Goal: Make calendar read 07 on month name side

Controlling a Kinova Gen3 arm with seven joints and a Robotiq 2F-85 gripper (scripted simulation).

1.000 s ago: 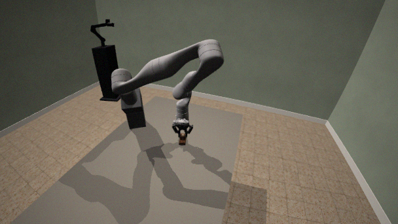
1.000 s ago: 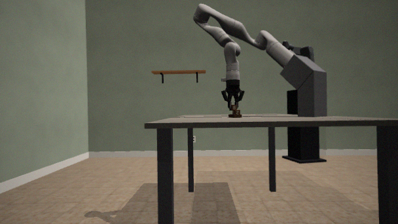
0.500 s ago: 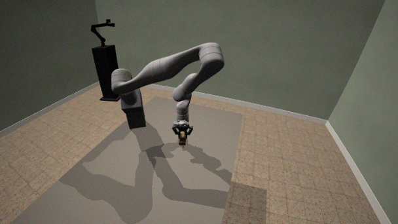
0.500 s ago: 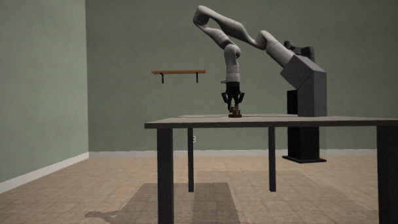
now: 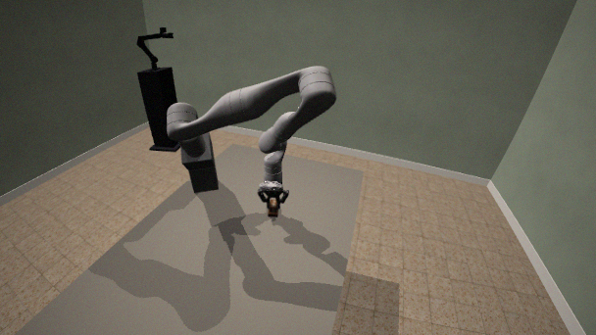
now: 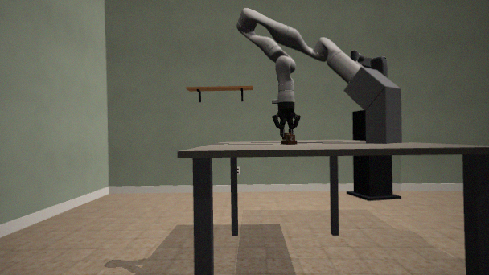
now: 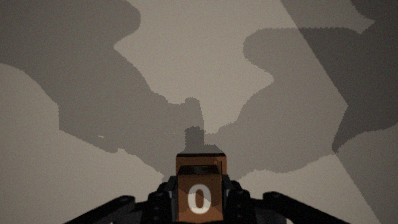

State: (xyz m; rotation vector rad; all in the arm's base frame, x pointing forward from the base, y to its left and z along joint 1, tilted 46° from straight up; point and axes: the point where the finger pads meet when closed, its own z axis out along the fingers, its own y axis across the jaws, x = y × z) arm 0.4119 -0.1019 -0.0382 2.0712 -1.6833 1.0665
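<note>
Right now the calendar tray is 40 mm below my hand and 20 mm to the left of it.
</note>
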